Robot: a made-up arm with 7 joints.
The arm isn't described. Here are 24 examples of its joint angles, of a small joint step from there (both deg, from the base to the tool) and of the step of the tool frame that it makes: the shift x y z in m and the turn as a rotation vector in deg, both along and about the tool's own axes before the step.
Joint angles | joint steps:
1: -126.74 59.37 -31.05 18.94 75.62 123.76 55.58 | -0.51 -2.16 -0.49 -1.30 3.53 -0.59 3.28
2: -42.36 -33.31 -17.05 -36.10 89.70 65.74 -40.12 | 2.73 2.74 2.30 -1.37 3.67 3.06 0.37
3: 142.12 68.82 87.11 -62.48 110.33 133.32 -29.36 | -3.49 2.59 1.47 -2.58 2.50 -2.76 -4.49
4: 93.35 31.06 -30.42 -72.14 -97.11 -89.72 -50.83 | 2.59 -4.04 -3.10 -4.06 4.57 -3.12 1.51
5: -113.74 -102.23 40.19 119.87 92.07 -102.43 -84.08 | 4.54 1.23 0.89 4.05 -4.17 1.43 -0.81
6: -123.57 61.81 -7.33 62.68 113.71 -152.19 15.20 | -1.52 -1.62 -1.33 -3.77 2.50 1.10 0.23
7: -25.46 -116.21 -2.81 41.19 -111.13 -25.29 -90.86 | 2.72 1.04 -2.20 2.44 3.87 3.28 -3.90
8: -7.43 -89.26 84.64 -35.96 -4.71 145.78 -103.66 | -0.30 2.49 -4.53 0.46 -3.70 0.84 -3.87
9: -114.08 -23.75 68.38 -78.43 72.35 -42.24 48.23 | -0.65 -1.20 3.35 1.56 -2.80 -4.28 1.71
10: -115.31 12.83 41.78 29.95 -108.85 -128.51 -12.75 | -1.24 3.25 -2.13 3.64 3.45 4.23 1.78
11: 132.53 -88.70 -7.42 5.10 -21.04 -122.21 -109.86 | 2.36 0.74 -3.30 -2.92 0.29 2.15 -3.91
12: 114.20 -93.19 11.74 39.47 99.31 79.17 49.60 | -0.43 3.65 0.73 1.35 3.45 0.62 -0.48
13: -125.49 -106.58 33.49 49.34 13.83 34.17 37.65 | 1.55 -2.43 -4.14 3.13 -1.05 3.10 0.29
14: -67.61 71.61 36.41 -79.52 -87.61 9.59 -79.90 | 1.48 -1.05 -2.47 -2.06 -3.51 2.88 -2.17
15: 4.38 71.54 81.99 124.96 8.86 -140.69 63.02 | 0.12 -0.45 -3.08 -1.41 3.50 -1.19 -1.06
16: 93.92 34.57 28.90 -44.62 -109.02 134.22 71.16 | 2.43 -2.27 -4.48 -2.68 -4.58 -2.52 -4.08
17: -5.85 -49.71 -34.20 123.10 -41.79 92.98 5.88 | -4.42 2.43 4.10 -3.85 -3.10 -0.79 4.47
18: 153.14 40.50 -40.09 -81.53 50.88 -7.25 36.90 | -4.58 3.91 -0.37 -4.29 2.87 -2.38 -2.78
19: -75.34 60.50 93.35 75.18 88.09 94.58 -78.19 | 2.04 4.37 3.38 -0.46 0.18 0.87 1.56
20: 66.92 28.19 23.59 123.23 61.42 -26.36 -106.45 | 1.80 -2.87 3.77 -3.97 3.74 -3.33 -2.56
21: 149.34 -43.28 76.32 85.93 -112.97 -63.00 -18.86 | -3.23 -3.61 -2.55 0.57 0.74 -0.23 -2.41
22: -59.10 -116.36 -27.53 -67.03 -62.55 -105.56 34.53 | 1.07 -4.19 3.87 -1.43 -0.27 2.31 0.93
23: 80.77 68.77 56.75 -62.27 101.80 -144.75 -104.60 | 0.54 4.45 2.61 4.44 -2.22 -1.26 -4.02
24: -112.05 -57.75 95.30 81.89 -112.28 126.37 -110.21 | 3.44 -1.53 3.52 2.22 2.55 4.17 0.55
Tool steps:
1: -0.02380 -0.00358 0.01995 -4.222 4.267 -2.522
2: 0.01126 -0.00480 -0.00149 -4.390 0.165 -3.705
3: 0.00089 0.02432 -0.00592 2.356 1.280 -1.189
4: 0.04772 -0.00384 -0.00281 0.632 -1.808 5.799
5: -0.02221 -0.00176 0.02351 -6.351 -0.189 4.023
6: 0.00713 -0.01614 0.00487 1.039 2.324 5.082
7: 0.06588 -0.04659 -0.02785 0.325 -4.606 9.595
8: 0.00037 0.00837 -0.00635 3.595 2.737 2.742
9: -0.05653 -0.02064 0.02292 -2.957 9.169 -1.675
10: 0.02430 -0.01808 -0.00600 -3.844 4.209 8.112
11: 0.01802 -0.01222 0.00150 6.956 5.463 4.297
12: 0.00658 -0.00424 0.01656 -5.382 -0.102 -1.330
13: -0.02155 0.00043 0.02382 -4.074 -0.128 -1.755
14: -0.01561 -0.01175 0.02358 0.371 4.103 3.316
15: 0.01231 -0.00671 0.01277 -1.378 0.308 4.335
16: 0.01403 0.01508 -0.03239 5.505 -4.903 4.102
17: 0.00735 -0.01792 0.04003 -0.792 3.218 -1.515
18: 0.05539 0.02221 -0.04172 7.446 -5.167 6.740
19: -0.01034 0.01233 -0.02005 -1.165 -1.335 -2.102
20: 0.02610 -0.03935 -0.01888 5.838 -5.285 9.867
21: -0.02828 0.01215 -0.01329 2.499 0.519 -0.179
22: -0.00109 -0.02732 0.02032 -9.309 2.091 0.899
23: 0.00548 -0.00423 -0.02122 1.037 0.102 4.219
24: -0.00758 -0.04491 0.02596 -1.447 1.267 -6.326
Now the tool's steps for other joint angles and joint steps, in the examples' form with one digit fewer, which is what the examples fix.
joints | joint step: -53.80 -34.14 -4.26 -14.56 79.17 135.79 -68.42 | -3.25 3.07 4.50 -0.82 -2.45 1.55 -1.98
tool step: 0.0296 0.0010 -0.0128 1.31 -2.55 6.77
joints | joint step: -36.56 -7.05 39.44 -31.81 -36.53 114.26 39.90 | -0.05 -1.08 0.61 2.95 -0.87 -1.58 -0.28
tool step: 0.0053 -0.0077 0.0005 4.35 2.24 2.85
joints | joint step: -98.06 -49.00 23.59 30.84 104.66 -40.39 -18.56 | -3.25 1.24 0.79 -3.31 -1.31 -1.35 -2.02
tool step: -0.0099 0.0168 -0.0177 2.05 1.35 -1.94
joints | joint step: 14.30 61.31 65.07 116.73 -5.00 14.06 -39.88 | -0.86 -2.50 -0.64 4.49 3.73 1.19 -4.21
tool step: 0.0071 0.0324 0.0043 -1.70 -1.58 -2.99
